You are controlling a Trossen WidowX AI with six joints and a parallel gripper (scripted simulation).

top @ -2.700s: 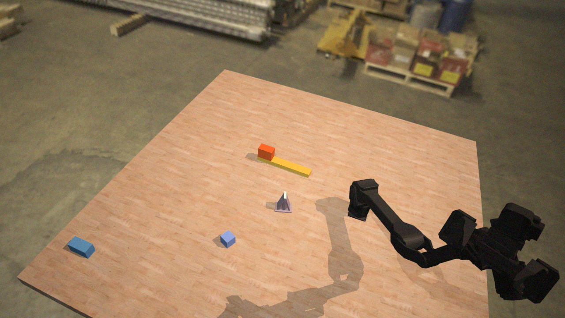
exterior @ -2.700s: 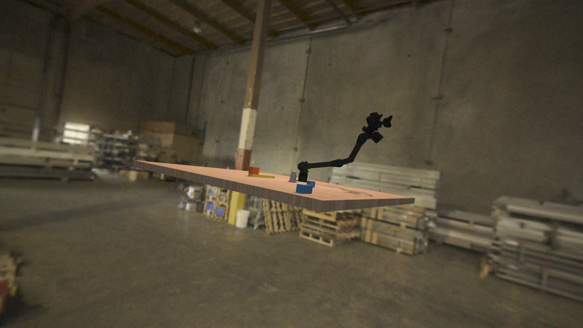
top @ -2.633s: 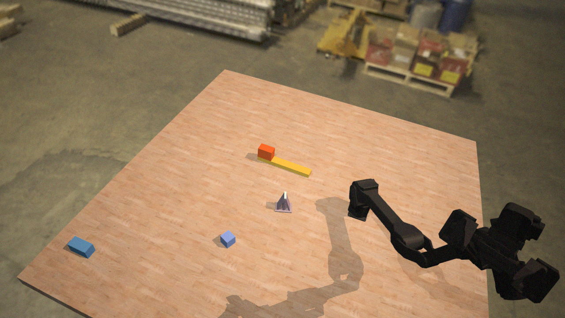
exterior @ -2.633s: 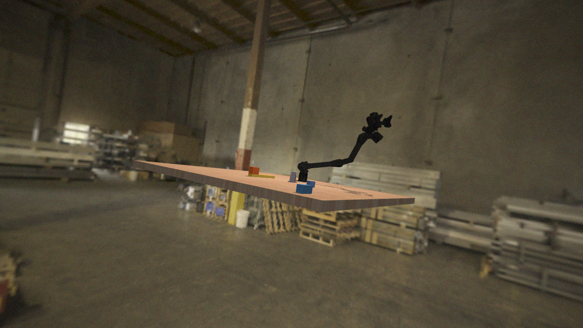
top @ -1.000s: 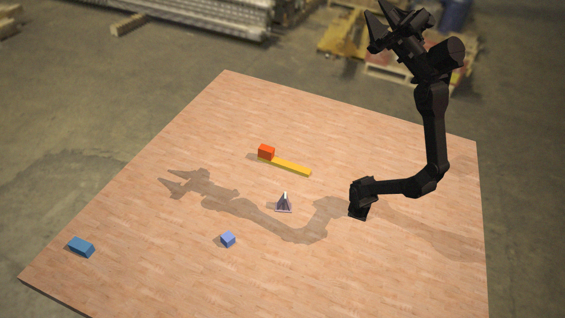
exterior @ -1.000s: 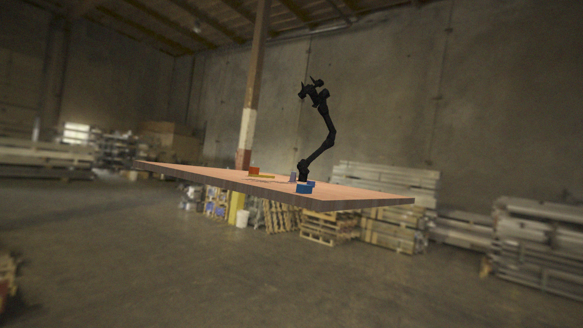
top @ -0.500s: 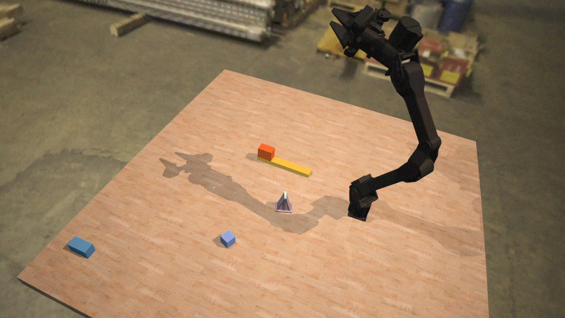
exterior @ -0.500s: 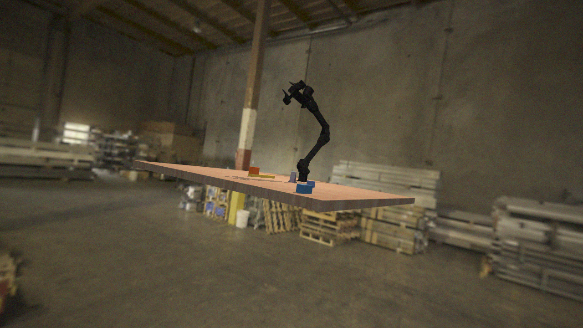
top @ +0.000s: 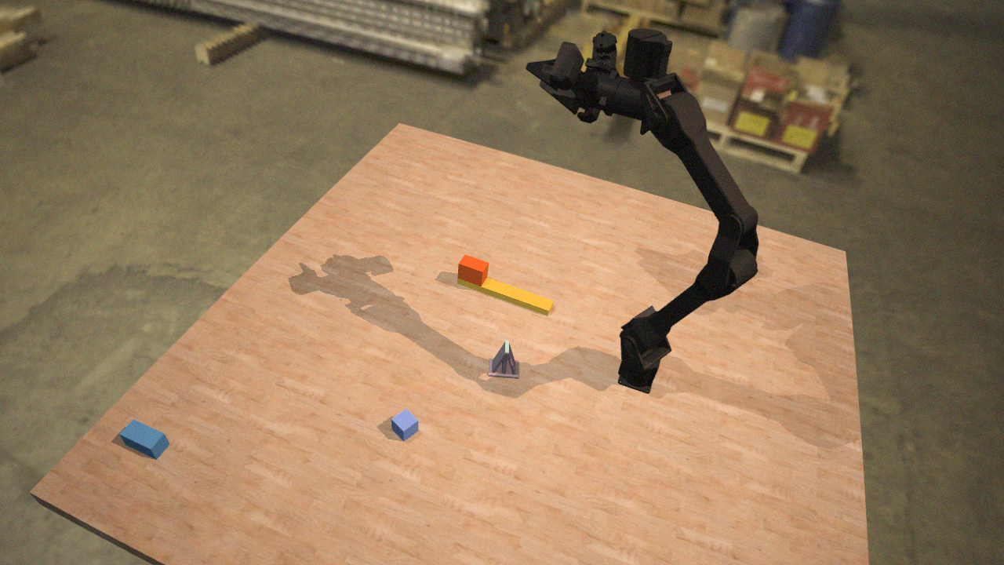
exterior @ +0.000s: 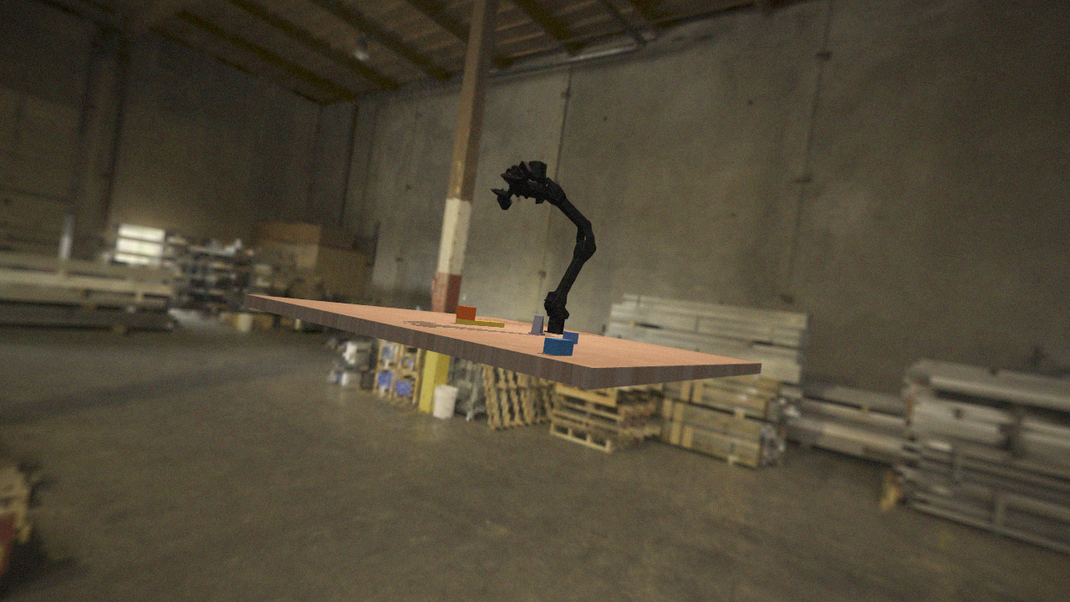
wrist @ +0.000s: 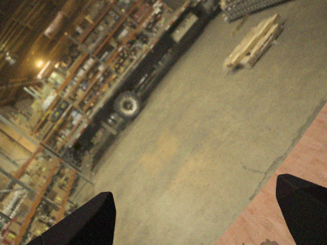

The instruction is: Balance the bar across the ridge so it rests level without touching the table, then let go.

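Now: gripper tip 47 cm above the grey ridge, 21 cm to the right of it and 8 cm past it. Also, from my gripper tip: small light-blue cube: 48 cm below, 41 cm to the left, 4 cm ahead.
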